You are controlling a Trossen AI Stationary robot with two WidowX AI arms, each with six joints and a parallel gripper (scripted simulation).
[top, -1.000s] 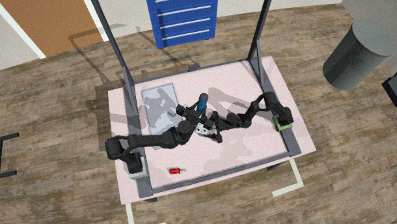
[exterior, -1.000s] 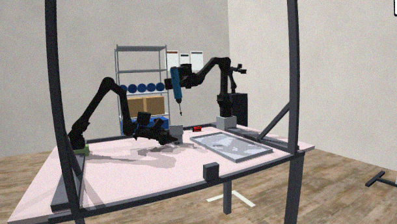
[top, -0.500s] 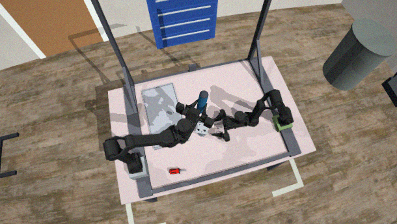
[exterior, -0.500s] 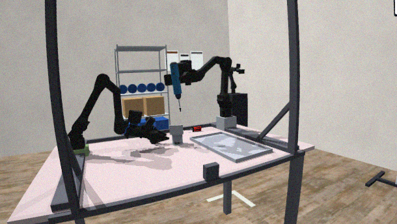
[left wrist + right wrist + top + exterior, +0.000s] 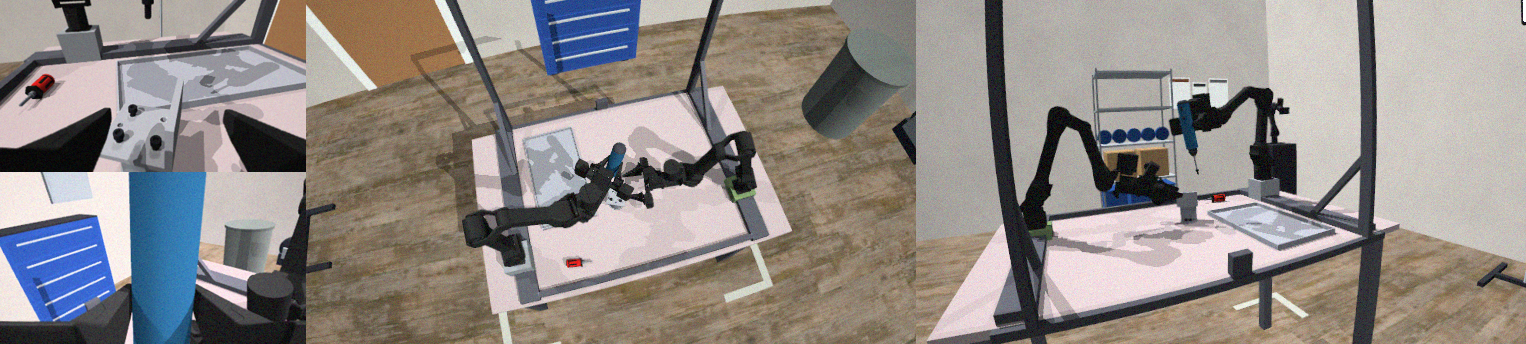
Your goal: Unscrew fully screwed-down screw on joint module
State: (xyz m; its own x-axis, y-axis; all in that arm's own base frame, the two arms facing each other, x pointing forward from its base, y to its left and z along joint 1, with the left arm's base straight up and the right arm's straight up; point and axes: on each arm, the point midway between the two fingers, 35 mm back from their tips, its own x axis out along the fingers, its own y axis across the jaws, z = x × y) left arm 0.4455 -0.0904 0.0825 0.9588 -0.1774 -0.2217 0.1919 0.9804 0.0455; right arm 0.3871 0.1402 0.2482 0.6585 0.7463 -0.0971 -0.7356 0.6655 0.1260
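Note:
Right now the blue electric screwdriver is 40 mm below my right hand, 30 mm behind it and 20 mm to the left of it. The rest, counted from my right hand: screw (160 mm below, 20 mm behind, 10 mm to the right); then L-shaped bracket (260 mm below, 20 mm to the left); then bit (130 mm below, 20 mm behind, 10 mm to the right).

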